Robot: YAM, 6 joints.
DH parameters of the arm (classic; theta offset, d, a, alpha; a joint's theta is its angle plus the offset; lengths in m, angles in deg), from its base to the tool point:
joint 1: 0 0.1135 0.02 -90
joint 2: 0 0 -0.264 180
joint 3: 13.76 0 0.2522 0
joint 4: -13.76 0 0.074 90
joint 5: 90 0 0 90
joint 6: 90 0.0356 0 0
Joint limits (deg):
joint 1: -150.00..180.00
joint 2: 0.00..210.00
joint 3: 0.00..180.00
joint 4: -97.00..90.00
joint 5: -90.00..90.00
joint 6: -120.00..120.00
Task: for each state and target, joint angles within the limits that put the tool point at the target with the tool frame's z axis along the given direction. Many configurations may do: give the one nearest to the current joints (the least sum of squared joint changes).
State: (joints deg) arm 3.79 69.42 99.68 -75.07 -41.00 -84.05
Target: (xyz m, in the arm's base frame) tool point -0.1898 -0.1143 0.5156 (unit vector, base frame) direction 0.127 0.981 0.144
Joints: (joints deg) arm 37.52 39.68 148.10 -96.77 -44.50 -84.05
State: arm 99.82 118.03 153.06 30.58 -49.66 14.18
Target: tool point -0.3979 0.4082 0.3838 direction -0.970 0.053 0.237
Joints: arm 131.81 146.67 154.47 11.26 -43.45 14.18
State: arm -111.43 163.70 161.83 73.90 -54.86 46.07
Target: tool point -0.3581 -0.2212 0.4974 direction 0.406 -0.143 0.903
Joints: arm -149.88 149.00 170.37 85.83 -19.11 46.07
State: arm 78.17 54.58 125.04 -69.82 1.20 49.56
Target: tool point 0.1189 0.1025 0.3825 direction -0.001 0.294 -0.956
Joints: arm 37.73 68.03 85.54 -96.91 -13.48 49.56
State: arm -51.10 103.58 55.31 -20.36 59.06 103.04
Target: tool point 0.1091 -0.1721 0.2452 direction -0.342 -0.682 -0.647
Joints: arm -50.64 64.80 47.08 -46.65 44.16 103.04
